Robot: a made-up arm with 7 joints. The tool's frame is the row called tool.
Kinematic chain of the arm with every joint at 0, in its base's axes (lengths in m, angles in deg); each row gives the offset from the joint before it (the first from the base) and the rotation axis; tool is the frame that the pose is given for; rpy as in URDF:
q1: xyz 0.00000 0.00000 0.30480 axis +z
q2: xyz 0.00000 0.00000 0.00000 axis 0 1 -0.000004
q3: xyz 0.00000 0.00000 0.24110 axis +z
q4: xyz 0.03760 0.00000 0.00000 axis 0 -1 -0.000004
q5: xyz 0.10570 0.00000 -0.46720 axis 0 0.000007 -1
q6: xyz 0.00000 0.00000 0.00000 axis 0 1 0.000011
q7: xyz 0.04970 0.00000 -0.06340 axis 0 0.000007 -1
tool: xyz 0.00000 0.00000 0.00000 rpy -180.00 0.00 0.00
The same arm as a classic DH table. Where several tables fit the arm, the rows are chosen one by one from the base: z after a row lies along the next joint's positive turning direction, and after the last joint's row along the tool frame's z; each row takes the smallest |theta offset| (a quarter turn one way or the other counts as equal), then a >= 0, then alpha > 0; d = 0 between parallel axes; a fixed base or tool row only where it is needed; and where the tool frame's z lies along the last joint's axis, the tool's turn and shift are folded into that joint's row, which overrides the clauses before.
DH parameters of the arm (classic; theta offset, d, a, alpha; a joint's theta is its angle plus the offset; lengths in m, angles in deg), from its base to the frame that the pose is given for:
q1: 0 0.3048 0 -90
q2: 0 0 0 90
q3: 0 0.2411 0.0376 90
q4: 0 0 0.1057 90
q5: 0 0.4672 0 90
q6: 0 0 0.0497 -90
q7: 0 0.0634 0 0

